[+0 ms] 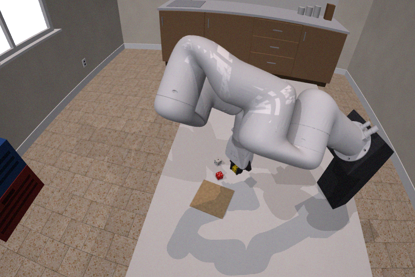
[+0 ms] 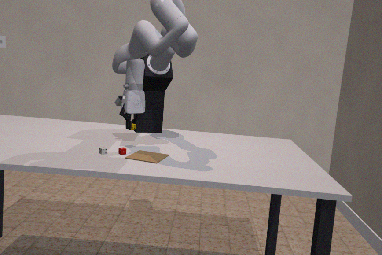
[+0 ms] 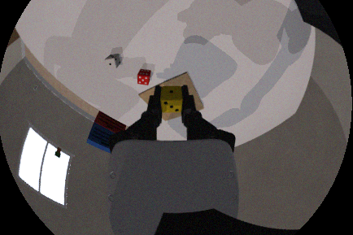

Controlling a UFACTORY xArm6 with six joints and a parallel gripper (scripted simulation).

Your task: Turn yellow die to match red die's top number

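The mat is 12 cm below my hand, 9 cm to the left of it and 7 cm ahead of it. From my hand the other things lie so: red die (11 cm below, 6 cm ahead, 2 cm to the right); then white die (11 cm below, 10 cm to the right, 8 cm ahead); then yellow die (1 cm below).
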